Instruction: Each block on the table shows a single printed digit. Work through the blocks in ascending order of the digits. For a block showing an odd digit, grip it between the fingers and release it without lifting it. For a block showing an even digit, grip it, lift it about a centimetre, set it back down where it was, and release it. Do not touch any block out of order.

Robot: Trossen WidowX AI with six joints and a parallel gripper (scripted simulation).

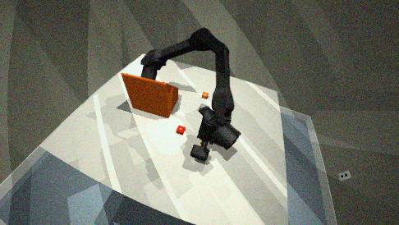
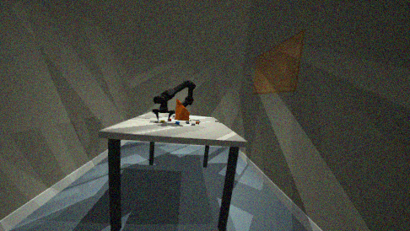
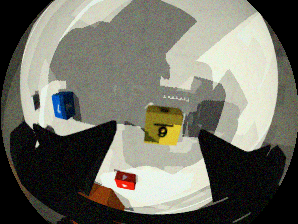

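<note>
The yellow block lies right at my gripper tip. The rest, counted from my gripper tip: red block: 120 mm behind, 30 mm to the left; then blue block: 130 mm to the left; then grey block: 80 mm behind, 210 mm to the left.
</note>
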